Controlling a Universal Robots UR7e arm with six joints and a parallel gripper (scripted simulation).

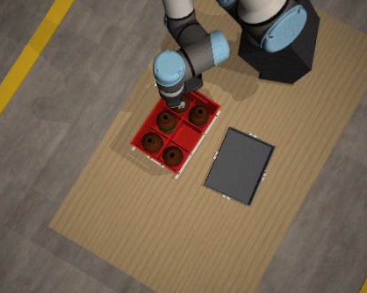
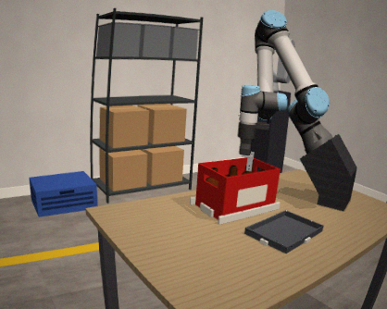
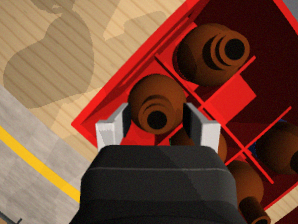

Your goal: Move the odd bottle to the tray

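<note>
My gripper is now 90 mm short of the red crate, 80 mm above it and 30 mm to the right of it. Round my hand: dark grey tray: 310 mm to the left, 150 mm below, 100 mm ahead.
</note>
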